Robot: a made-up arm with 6 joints.
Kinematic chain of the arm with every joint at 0, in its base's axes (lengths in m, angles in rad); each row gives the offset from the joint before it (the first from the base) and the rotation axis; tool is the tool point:
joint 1: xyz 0 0 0.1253 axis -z
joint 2: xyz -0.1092 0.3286 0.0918 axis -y
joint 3: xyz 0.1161 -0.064 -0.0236 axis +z
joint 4: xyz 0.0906 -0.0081 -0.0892 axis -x
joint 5: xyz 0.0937 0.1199 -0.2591 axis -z
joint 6: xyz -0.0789 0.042 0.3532 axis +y
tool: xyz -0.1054 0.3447 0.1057
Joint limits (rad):
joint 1: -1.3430..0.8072
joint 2: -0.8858..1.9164
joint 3: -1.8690..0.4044
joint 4: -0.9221..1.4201
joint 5: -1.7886..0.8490
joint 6: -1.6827..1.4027
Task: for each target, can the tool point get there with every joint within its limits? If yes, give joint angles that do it. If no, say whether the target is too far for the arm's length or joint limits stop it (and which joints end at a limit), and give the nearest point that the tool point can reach.
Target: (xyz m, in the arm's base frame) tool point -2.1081 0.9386 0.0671
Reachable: no: too far | nearest point -0.8316 0.3833 0.1363 | short by 1.394 m
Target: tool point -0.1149 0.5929 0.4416
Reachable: yes | joints 0.1098 1.3831 -1.0406 -0.2576 -0.6587 -0.3761
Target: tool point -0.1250 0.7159 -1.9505
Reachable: no: too far | nearest point -0.0740 0.4236 -0.5814 | short by 1.401 m
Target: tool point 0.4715 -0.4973 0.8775
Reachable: no: joint limits stop it (at a limit: joint 1, joint 4, joint 5) | nearest point 0.3949 -0.3066 0.7190 | short by 0.260 m
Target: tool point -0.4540 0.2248 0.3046
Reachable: yes | joints -0.9507 0.0960 -1.0104 0.0006 -1.2471 -0.0243
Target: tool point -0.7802 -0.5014 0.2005
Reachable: no: joint limits stop it (at a limit: joint 1, joint 2, joint 3) | nearest point -0.6953 -0.4087 0.2631 | short by 0.140 m
